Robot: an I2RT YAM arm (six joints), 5 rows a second.
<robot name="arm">
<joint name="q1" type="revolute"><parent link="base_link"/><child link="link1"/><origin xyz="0 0 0.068"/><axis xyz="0 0 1"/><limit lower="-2.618" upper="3.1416"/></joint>
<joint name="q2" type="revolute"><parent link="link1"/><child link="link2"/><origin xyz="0.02 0.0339 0.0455"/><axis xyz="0 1 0"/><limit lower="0" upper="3.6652"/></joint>
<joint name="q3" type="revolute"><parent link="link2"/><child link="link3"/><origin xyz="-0.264 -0.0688 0"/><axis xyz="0 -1 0"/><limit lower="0" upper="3.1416"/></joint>
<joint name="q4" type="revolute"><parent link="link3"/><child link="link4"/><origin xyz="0.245 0.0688 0.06"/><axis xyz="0 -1 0"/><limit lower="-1.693" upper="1.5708"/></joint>
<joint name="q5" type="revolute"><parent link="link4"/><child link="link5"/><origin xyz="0.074 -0.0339 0.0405"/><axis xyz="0 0 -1"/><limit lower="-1.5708" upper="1.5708"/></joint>
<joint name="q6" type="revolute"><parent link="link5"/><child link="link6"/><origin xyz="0.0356 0 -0.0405"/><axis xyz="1 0 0"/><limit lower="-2.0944" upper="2.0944"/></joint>
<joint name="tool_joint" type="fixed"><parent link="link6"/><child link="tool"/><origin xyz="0 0 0" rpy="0 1.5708 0"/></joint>
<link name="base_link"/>
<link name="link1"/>
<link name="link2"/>
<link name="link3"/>
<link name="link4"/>
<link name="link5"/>
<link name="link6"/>
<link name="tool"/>
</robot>
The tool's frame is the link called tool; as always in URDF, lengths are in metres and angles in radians.
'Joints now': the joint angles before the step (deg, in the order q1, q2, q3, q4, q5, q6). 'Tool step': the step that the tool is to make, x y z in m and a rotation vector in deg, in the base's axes. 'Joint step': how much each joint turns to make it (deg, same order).
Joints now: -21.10 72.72 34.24 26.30 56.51 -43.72
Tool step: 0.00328 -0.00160 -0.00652 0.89 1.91 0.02
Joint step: -0.08 1.54 0.31 -1.05 -0.13 0.21
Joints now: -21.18 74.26 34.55 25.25 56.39 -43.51
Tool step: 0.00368 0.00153 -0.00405 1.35 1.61 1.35
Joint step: 0.51 0.83 0.63 -2.43 -0.99 0.77
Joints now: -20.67 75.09 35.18 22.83 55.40 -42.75
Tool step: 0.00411 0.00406 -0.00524 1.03 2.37 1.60
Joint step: 1.07 0.91 0.35 -1.98 -0.55 -0.04
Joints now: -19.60 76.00 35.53 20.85 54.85 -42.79
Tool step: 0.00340 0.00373 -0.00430 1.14 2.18 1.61
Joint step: 0.92 0.71 0.46 -2.32 -0.77 0.16
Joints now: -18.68 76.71 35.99 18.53 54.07 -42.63
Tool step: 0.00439 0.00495 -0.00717 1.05 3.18 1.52
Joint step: 1.25 1.31 0.40 -2.31 -0.25 -0.16
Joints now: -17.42 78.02 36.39 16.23 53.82 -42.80
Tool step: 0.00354 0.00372 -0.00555 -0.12 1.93 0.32
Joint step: 1.03 1.30 0.04 -0.15 0.93 -0.51
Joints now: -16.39 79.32 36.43 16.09 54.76 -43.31
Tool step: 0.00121 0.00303 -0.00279 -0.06 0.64 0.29
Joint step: 0.71 0.44 -0.20 0.06 0.48 -0.03
